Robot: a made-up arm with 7 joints.
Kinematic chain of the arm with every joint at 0, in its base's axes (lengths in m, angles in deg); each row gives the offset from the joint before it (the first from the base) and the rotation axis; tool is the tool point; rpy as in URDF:
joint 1: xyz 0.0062 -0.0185 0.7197 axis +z
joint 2: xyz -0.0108 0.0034 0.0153 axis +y
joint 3: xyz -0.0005 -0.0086 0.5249 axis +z
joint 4: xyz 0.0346 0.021 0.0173 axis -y
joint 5: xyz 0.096 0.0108 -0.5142 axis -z
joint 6: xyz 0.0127 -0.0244 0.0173 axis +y
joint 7: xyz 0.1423 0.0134 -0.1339 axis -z
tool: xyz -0.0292 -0.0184 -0.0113 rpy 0 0 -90
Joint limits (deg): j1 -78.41..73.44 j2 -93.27..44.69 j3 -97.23..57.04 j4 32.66..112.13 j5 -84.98..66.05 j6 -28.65..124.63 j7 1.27..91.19
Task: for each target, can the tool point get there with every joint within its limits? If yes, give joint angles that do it. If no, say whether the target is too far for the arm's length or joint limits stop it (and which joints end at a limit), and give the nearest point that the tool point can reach.
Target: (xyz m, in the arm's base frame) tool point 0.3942 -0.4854 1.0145
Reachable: yes | joints 37.00 -31.70 -74.03 55.04 -26.29 50.42 32.84
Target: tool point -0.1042 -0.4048 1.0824
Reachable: yes | joints -10.01 -77.94 -61.71 44.68 40.13 76.85 74.51
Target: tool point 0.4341 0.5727 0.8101
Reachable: yes | joints 47.23 27.69 0.23 80.65 18.50 96.69 75.94
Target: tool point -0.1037 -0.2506 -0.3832
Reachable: no: joint limits stop it (at a limit: joint 1, joint 2, joint 4, joint 7) | nearest point -0.0044 -0.3819 0.4033 | short by 0.804 m
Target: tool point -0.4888 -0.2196 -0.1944
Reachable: no: joint limits stop it (at a limit: joint 2, joint 3, joint 5, joint 6, joint 7) | nearest point -0.5737 -0.2541 0.5019 | short by 0.702 m
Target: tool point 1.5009 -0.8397 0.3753
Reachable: no: too far | nearest point 0.8910 -0.5046 0.7582 | short by 0.794 m
